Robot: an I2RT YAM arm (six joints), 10 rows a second.
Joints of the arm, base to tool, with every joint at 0 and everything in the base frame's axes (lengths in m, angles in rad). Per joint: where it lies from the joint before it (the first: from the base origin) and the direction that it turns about. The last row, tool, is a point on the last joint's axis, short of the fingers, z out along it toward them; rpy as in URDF.
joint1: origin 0 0 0.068 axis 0 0 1
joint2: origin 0.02 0.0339 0.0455 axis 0 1 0
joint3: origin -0.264 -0.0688 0 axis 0 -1 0
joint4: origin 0.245 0.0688 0.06 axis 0 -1 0
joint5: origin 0.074 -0.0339 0.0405 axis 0 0 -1
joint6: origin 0.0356 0 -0.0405 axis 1 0 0
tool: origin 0 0 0 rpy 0 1.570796 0
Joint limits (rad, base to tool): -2.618..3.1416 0..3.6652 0..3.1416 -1.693..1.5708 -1.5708..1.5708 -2.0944..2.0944
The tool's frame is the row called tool.
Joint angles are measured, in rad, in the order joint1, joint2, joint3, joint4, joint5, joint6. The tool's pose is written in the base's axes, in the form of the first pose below.
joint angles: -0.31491, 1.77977, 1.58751, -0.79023, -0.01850, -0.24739
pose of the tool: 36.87 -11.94 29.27 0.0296 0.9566 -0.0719 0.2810
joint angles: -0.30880, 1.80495, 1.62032, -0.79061, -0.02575, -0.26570
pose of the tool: 37.62 -11.90 29.36 0.0168 0.9558 -0.0713 0.2848
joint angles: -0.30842, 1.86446, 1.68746, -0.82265, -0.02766, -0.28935
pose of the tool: 38.85 -12.27 28.99 0.0053 0.9594 -0.0703 0.2731
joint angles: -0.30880, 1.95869, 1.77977, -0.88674, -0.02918, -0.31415
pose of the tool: 40.49 -12.81 27.74 -0.0062 0.9682 -0.0631 0.2422
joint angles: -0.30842, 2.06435, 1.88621, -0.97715, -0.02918, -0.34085
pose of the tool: 42.06 -13.29 26.14 -0.0189 0.9782 -0.0523 0.2000
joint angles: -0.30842, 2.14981, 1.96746, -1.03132, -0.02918, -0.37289
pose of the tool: 43.35 -13.70 24.64 -0.0343 0.9834 -0.0458 0.1722
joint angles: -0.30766, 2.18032, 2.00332, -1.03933, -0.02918, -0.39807
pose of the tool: 43.96 -13.86 24.31 -0.0470 0.9831 -0.0474 0.1704
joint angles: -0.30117, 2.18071, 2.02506, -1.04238, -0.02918, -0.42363
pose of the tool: 44.20 -13.62 24.91 -0.0628 0.9806 -0.0523 0.1783
